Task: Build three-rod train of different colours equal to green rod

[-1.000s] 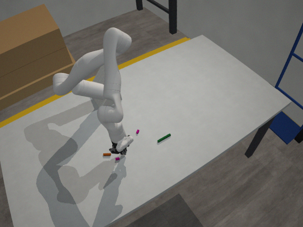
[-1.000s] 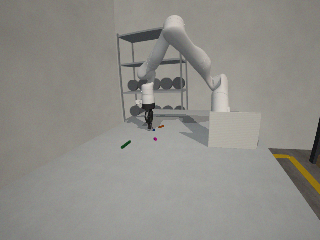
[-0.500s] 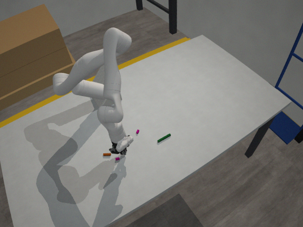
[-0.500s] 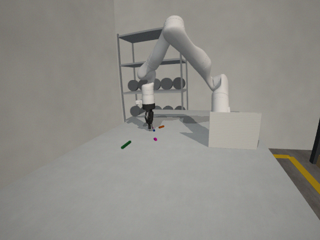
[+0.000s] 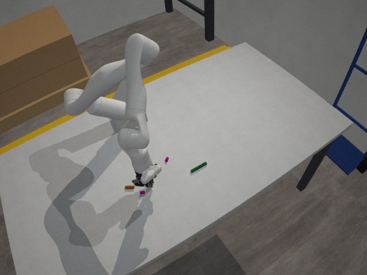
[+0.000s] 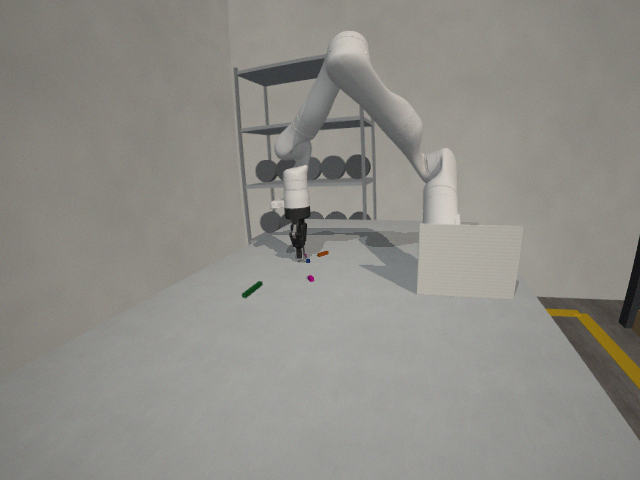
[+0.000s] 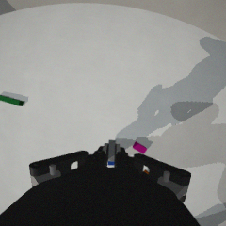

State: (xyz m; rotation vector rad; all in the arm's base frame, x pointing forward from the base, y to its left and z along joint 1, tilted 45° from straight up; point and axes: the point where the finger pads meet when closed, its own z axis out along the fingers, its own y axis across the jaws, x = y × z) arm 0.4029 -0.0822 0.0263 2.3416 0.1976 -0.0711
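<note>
Now: the blue rod 20 mm behind my hand and 30 mm below it. Round my hand: grey rod (10 mm below); then orange rod (40 mm behind, 80 mm to the right, 30 mm below); then green rod (40 mm ahead, 230 mm to the left, 30 mm below).
</note>
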